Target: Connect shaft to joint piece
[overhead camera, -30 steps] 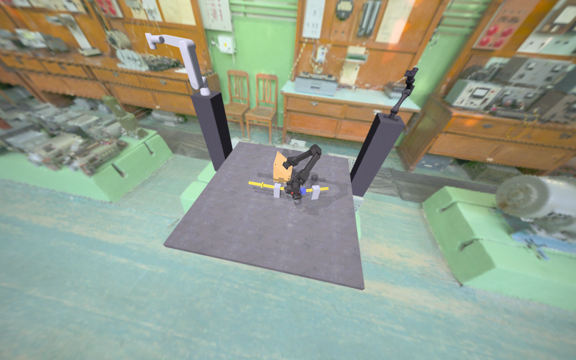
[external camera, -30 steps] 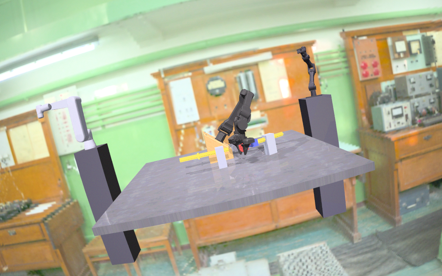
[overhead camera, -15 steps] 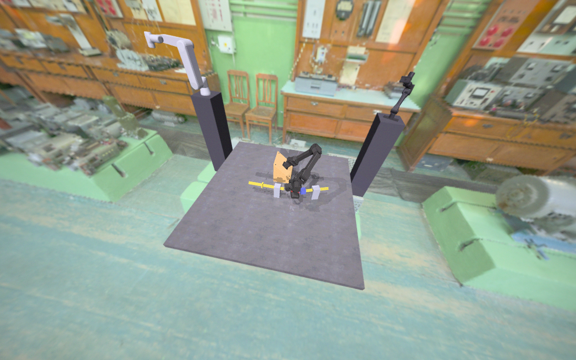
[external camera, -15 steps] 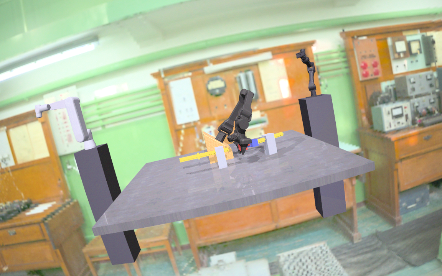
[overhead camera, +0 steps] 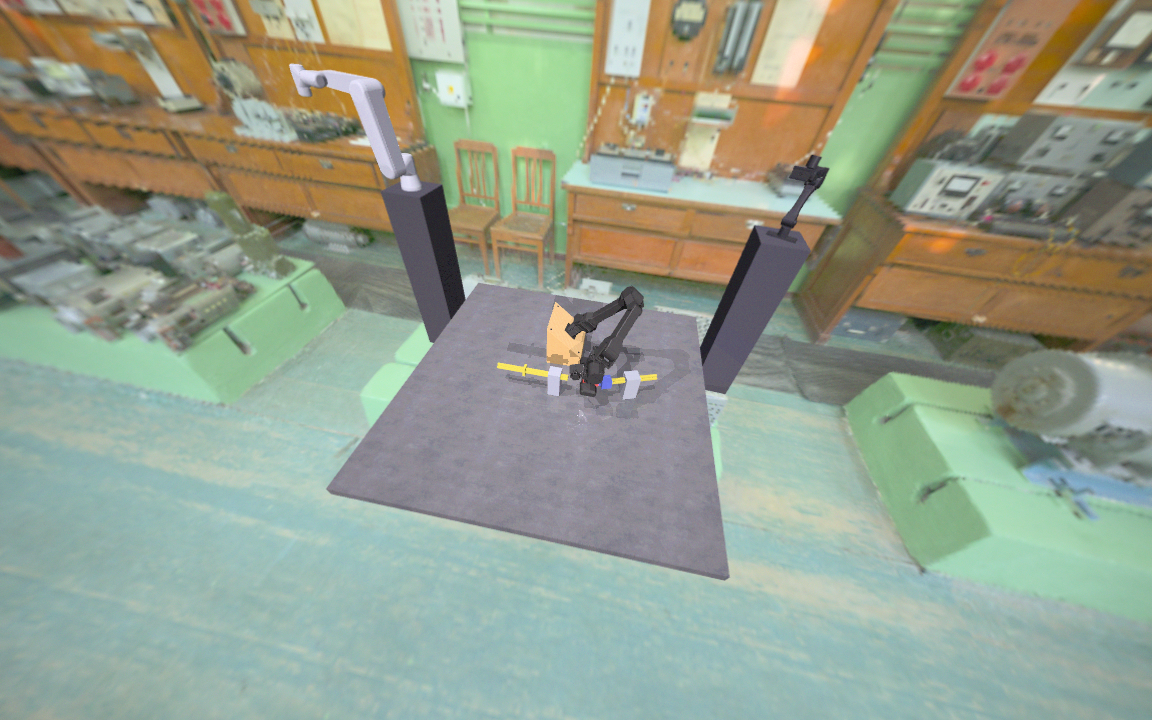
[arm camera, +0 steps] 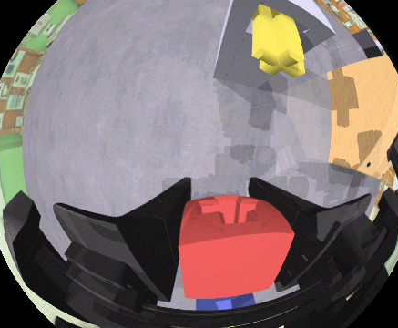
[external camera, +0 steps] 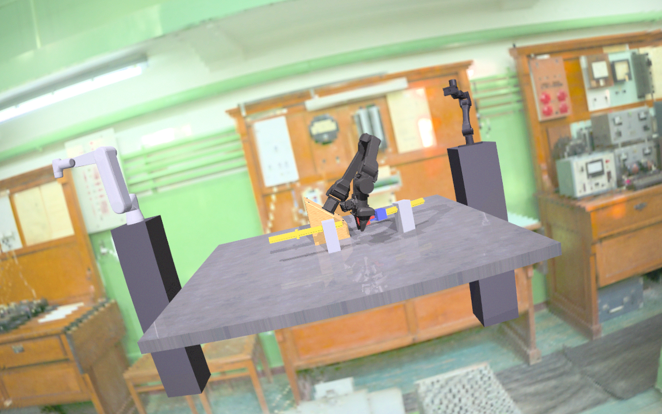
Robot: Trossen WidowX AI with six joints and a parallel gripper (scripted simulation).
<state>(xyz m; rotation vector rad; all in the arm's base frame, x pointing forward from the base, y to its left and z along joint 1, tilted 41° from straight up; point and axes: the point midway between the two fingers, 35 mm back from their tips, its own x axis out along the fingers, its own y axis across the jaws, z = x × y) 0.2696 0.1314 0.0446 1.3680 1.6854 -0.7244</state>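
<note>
Right now the red square joint piece is 20 mm to the left of my gripper tip and 40 mm above it.
</note>
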